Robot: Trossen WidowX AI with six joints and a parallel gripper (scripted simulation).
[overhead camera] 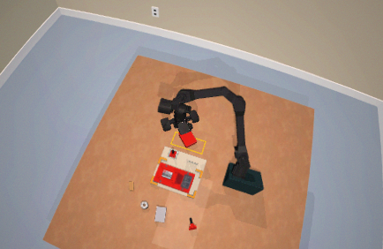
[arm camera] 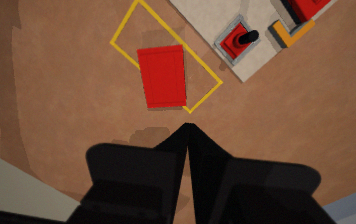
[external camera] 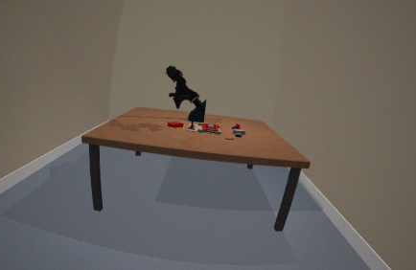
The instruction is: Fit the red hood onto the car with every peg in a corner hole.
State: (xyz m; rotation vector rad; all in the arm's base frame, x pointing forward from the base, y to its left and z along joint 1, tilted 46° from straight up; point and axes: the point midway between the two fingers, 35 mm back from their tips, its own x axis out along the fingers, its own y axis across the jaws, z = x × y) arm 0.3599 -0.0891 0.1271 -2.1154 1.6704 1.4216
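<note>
My gripper tip is 50 mm past the red hood, 10 mm to the left of it and 120 mm above it. Round my gripper tip: tan block (160 mm ahead, 350 mm to the left, 130 mm below).
</note>
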